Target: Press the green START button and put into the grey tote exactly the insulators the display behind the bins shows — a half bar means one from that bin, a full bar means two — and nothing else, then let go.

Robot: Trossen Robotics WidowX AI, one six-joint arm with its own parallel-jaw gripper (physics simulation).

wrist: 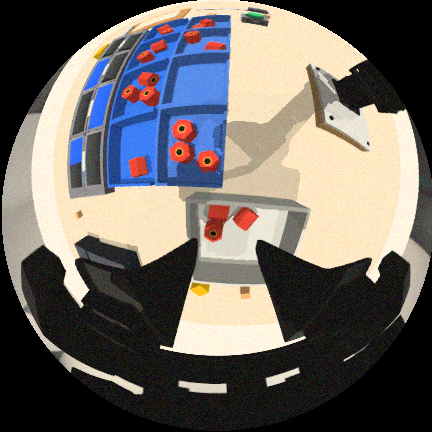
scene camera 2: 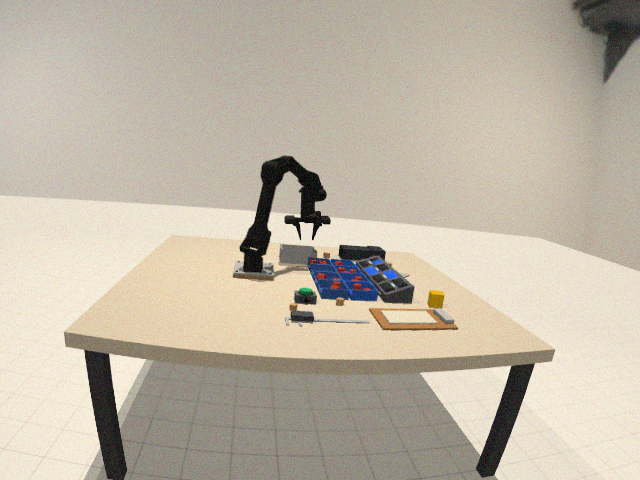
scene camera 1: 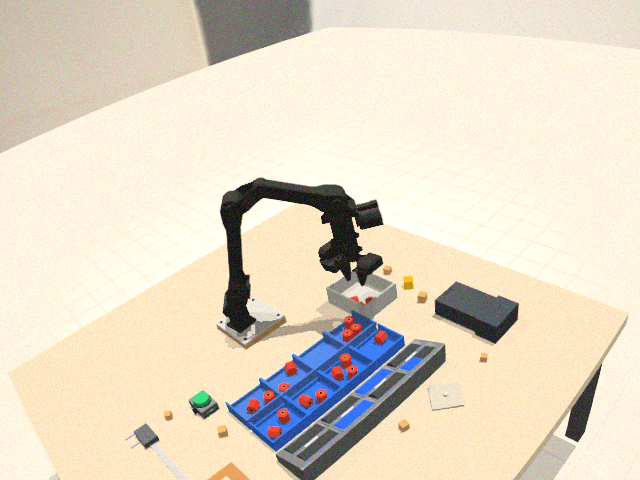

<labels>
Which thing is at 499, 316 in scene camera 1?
A black box.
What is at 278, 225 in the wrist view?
A grey tote.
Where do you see a grey plate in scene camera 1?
454, 399
</labels>
